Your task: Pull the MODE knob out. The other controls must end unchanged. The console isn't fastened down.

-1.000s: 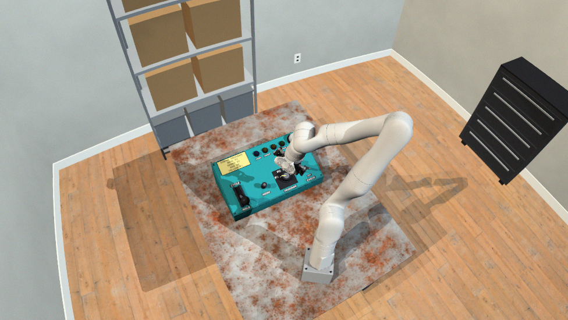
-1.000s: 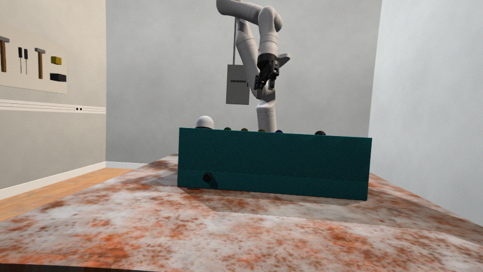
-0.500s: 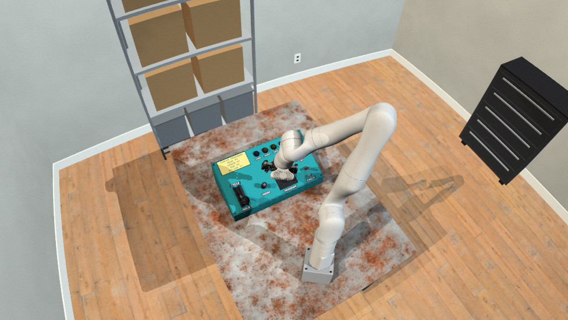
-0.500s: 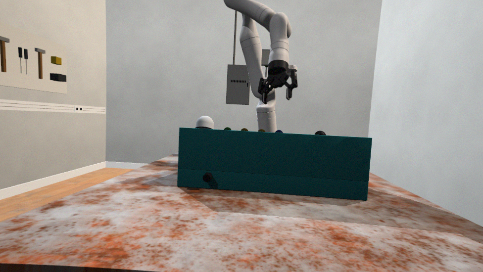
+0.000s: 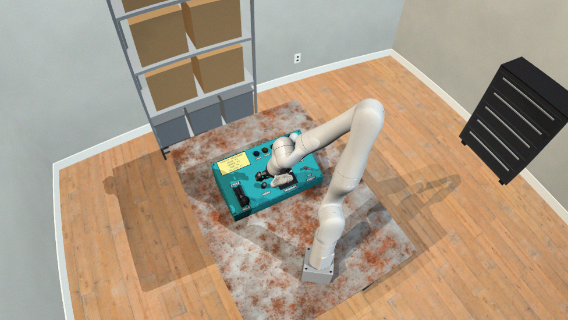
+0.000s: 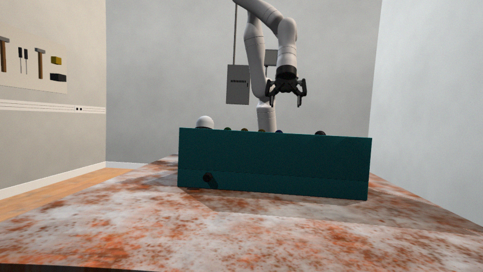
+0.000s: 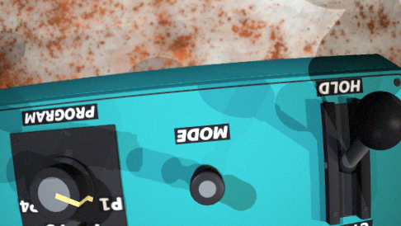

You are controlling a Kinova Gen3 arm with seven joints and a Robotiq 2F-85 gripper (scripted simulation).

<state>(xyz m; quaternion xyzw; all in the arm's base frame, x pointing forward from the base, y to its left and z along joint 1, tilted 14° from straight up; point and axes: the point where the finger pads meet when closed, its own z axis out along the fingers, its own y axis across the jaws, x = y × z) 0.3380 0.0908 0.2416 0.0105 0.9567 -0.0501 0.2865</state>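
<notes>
The mode knob is 60 mm ahead of my hand, 10 mm to the left of it and 150 mm below it. Round my hand: program dial: 70 mm ahead, 100 mm to the right, 150 mm below; hold lever: 30 mm ahead, 130 mm to the left, 140 mm below; check switch: 60 mm ahead, 230 mm to the right, 150 mm below.
</notes>
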